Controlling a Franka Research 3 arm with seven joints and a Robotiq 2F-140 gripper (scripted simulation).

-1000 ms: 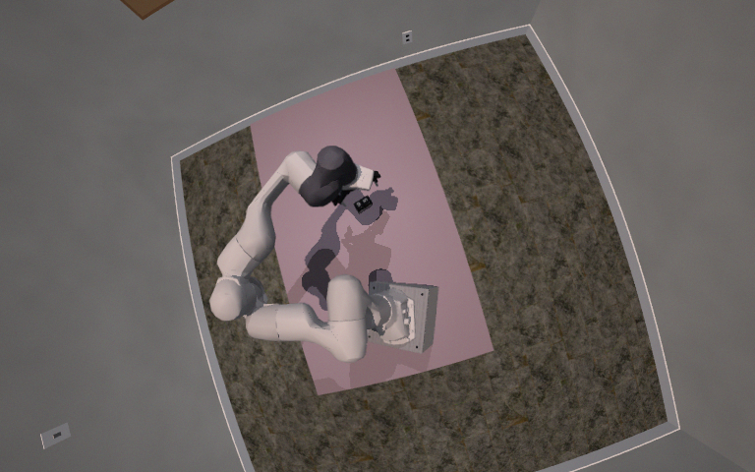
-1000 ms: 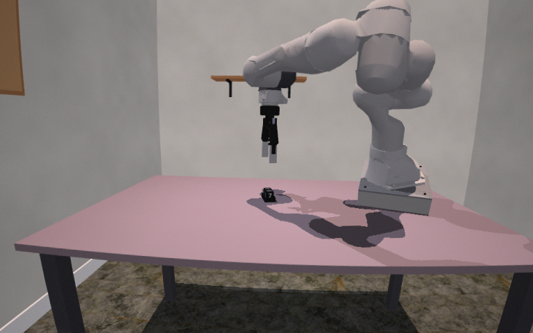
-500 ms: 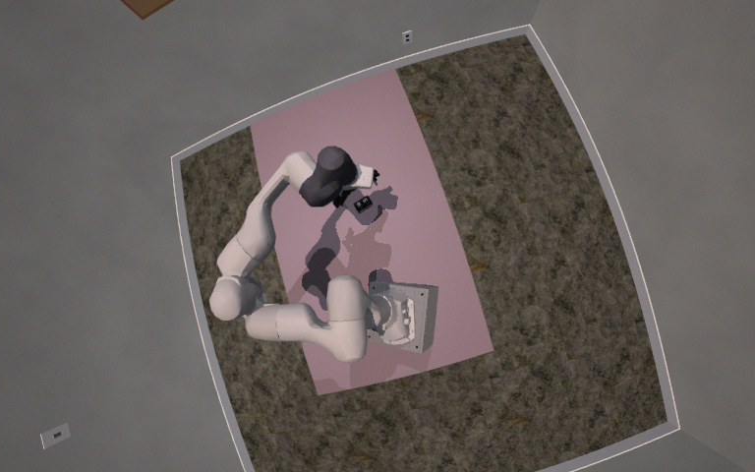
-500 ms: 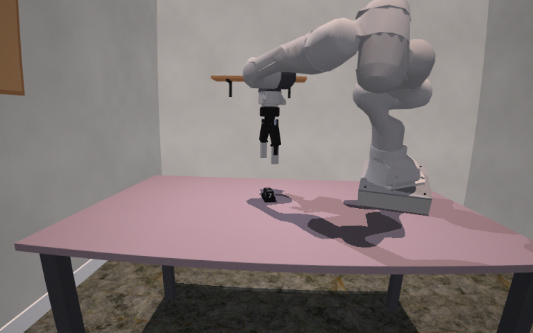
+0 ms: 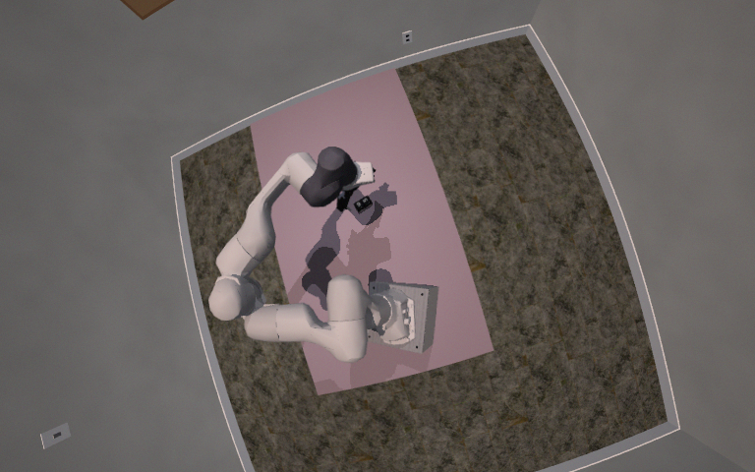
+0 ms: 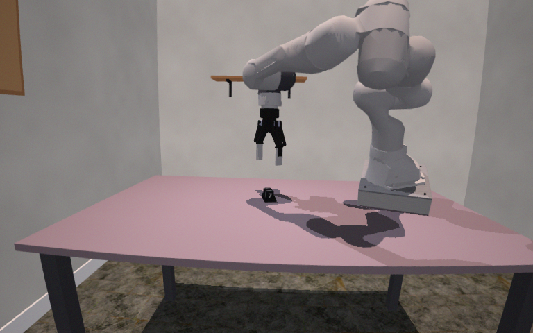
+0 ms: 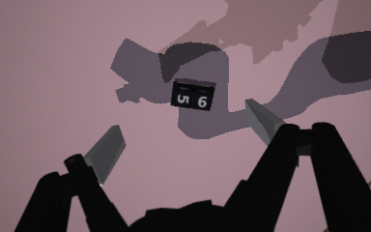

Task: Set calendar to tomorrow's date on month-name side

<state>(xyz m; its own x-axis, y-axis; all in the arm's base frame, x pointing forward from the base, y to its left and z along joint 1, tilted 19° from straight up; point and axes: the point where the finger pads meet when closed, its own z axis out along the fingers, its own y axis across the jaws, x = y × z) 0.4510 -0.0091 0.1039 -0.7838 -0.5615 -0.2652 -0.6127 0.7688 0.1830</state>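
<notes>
Right now the black digit cube is 13 cm below my hand. Round my hand: black calendar tray 1 cm behind, 2 cm to the left, 15 cm below.
</notes>
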